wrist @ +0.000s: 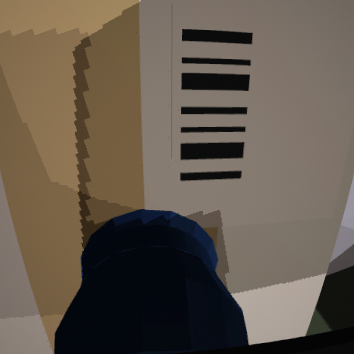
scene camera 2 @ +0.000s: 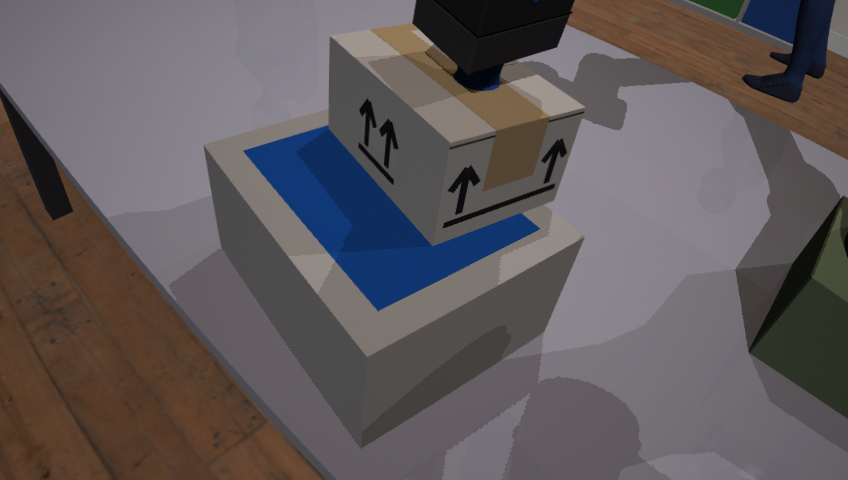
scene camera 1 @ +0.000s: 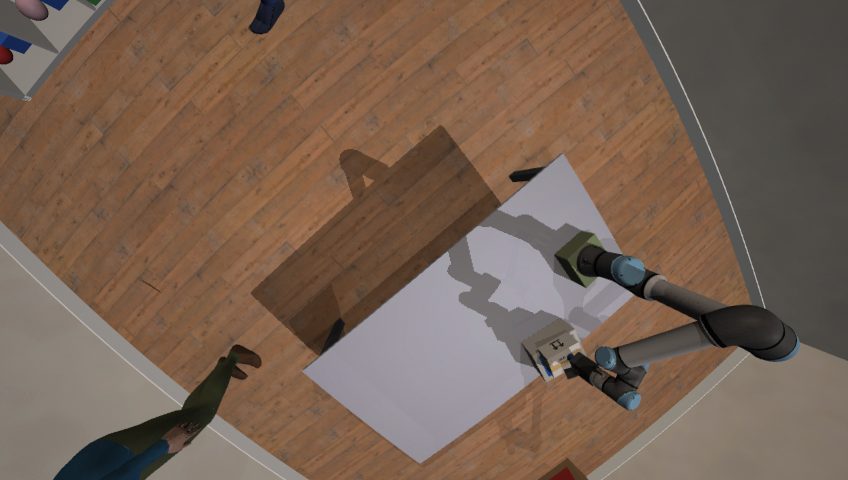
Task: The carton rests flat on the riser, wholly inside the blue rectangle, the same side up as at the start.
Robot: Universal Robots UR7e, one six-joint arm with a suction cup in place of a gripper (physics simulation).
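Observation:
The carton is whitish with tan tape and a barcode on top; its printed arrows point up. It sits level at the grey riser, partly over the blue rectangle and crossing that rectangle's right edge in scene camera 2. Bare blue shows at its left and front. My suction cup touches the carton's top on and beside the tape, with suction on. The black wrist housing leans above it. The carton hides the riser's far right part.
The riser stands on the pale table, near one long edge. A green base block carries the arm at the table's end. People's legs show beyond the table. A red-topped box is at scene camera 1's bottom edge.

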